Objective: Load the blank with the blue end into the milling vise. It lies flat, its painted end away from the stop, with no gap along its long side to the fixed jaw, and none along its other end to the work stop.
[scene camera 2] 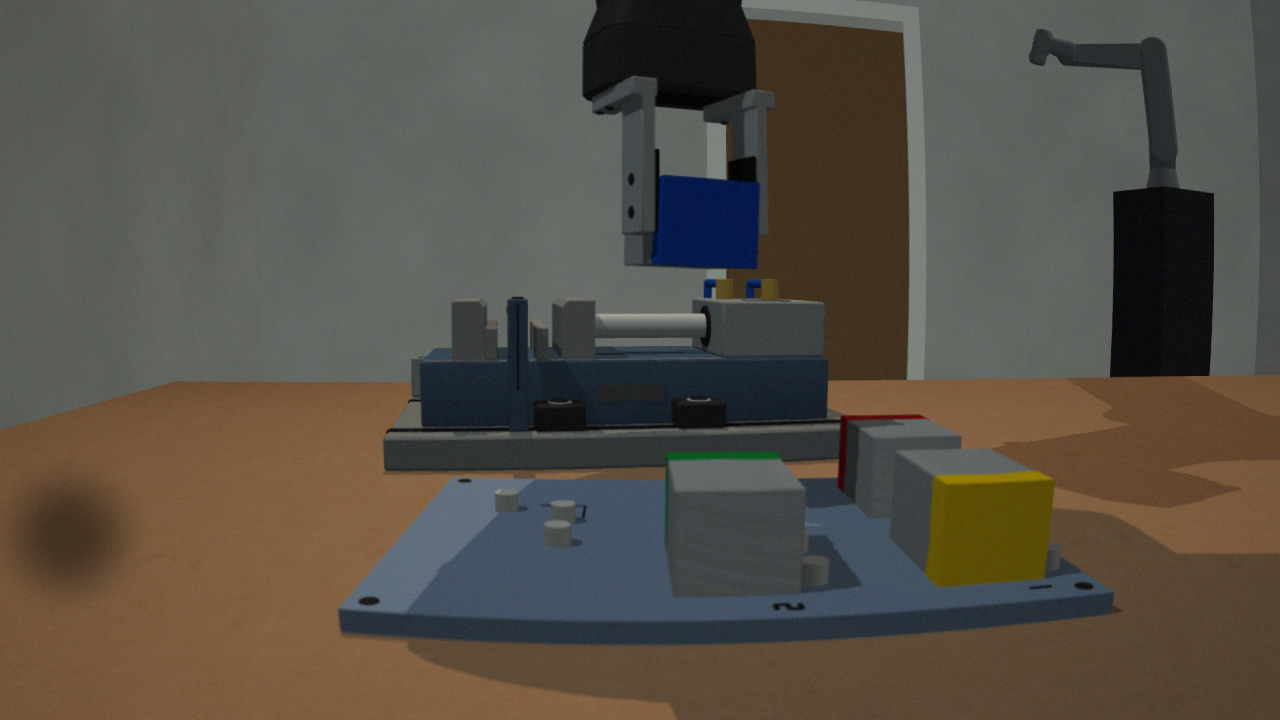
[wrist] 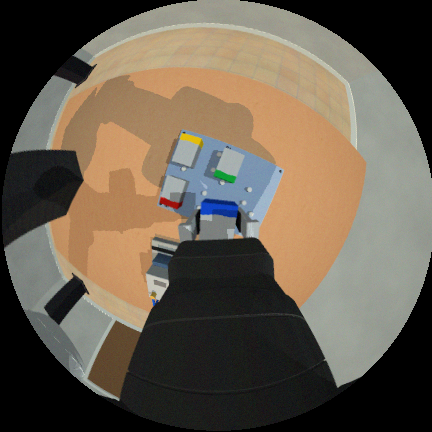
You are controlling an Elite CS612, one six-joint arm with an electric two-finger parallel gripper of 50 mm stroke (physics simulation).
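My gripper (scene camera 2: 699,237) (wrist: 217,215) is shut on the blank with the blue end (scene camera 2: 707,223) (wrist: 219,208), one finger on each side. It holds the blank in the air, well clear of the tray, about level, with its blue end facing scene camera 2. The milling vise (scene camera 2: 769,389) (wrist: 162,262) stands behind the tray, lower than the blank in scene camera 2. Its fixed jaw (scene camera 2: 467,329) is at the left and its moving jaw (scene camera 2: 574,329) is on the rod side, with an open gap between them. The blue upright work stop (scene camera 2: 517,367) stands at the near side of this gap.
A blue tray (scene camera 2: 447,573) (wrist: 267,182) with short white pegs lies in front of the vise. On it stand a green-ended blank (scene camera 2: 733,528) (wrist: 230,162), a yellow-ended blank (scene camera 2: 989,528) (wrist: 187,151) and a red-ended blank (scene camera 2: 908,465) (wrist: 174,188). Another arm (scene camera 2: 1160,107) stands far back.
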